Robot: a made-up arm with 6 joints.
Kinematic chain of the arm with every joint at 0, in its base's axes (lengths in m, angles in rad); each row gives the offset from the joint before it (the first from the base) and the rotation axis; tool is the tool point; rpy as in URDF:
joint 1: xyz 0 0.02 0.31 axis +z
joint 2: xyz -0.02 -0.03 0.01 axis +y
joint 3: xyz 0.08 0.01 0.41 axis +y
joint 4: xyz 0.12 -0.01 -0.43 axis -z
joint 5: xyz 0 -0.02 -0.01 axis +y
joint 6: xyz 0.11 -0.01 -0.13 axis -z
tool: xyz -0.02 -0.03 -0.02 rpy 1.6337 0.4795 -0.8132
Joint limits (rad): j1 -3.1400..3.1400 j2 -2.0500..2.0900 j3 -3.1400..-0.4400 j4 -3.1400..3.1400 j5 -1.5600..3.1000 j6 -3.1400..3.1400
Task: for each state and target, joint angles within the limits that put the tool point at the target. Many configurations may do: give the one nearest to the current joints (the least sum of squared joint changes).
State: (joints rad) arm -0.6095 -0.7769 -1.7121 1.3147 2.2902 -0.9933
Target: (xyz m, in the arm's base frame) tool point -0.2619 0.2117 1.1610
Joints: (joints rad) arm -0.2132 -0.9138 -2.1779 1.3883 1.8149 -1.0651
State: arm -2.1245 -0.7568 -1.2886 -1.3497 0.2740 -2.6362
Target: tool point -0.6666 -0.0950 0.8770
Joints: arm -2.9783 -0.0661 -1.5000 -1.2881 0.5619 -2.5922
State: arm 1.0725 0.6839 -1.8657 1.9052 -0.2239 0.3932
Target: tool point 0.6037 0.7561 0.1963
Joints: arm 0.9730 1.1675 -2.2835 1.8058 0.0749 0.4197
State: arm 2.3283 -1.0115 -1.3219 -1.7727 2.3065 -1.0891
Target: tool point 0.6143 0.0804 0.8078
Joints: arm 2.8803 -1.5958 -1.4240 -1.6456 2.4944 -1.0953
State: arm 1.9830 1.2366 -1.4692 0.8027 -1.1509 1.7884
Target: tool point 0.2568 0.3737 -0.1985
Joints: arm 1.3688 1.4956 -1.0584 1.0460 -1.1522 1.7577
